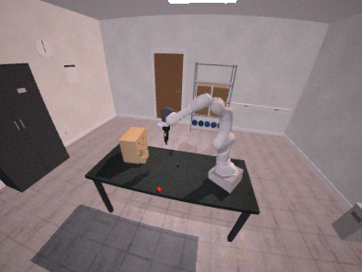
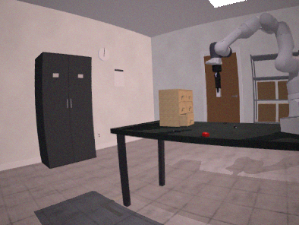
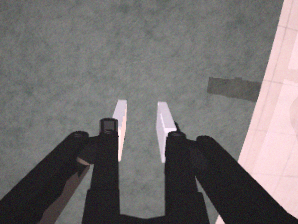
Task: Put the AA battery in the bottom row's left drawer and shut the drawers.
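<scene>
The AA battery is 14 cm behind my hand, 5 cm to the left of it and 25 cm below it. From my hand the other things lie so: red object: 3 cm behind, 39 cm to the left, 25 cm below; then small dark object: 20 cm ahead, 32 cm to the left, 26 cm below.
</scene>
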